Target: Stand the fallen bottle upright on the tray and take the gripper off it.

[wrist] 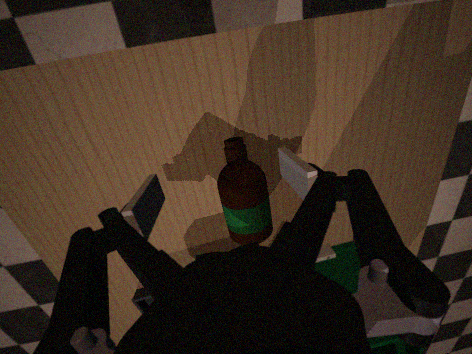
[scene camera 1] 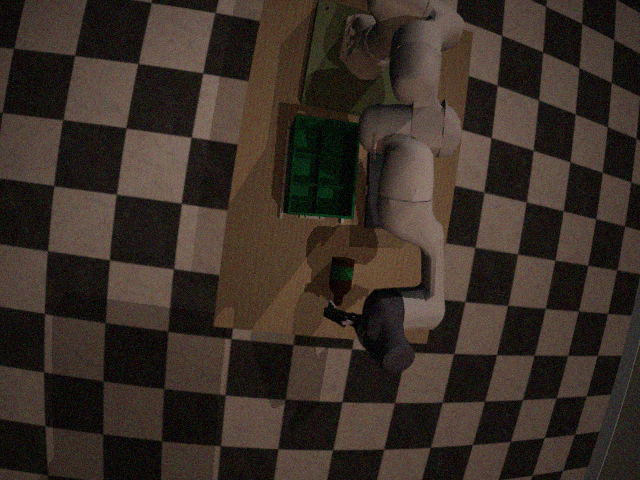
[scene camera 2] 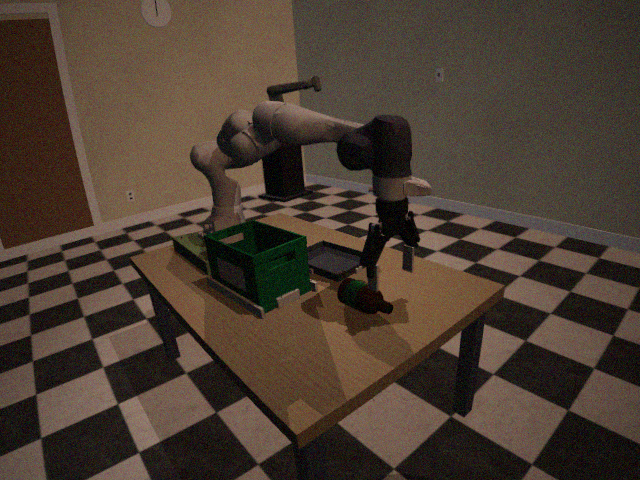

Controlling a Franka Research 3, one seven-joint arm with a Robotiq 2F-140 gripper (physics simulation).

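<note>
The brown bottle (scene camera 1: 341, 279) (scene camera 2: 366, 298) (wrist: 244, 192) with a green label lies on its side on the wooden table (scene camera 1: 248, 268) (scene camera 2: 279, 356) (wrist: 75, 125), its neck pointing away from the crate. My gripper (scene camera 2: 390, 268) (wrist: 220, 173) is open and empty, pointing down close above the table by the bottle. In the wrist view the bottle shows between the two fingers, nearer the right one. Contact with it cannot be told. The dark, low-rimmed tray (scene camera 2: 333, 259) lies flat beside the crate, apart from the bottle. The arm hides most of it in scene camera 1.
A green crate (scene camera 1: 320, 213) (scene camera 2: 284, 284) (wrist: 339, 265) with compartments stands beside the tray, with pale low rails at its base. An olive board (scene camera 1: 316, 77) (scene camera 2: 190, 249) lies by the arm's base. The table's edge is near the bottle's neck end.
</note>
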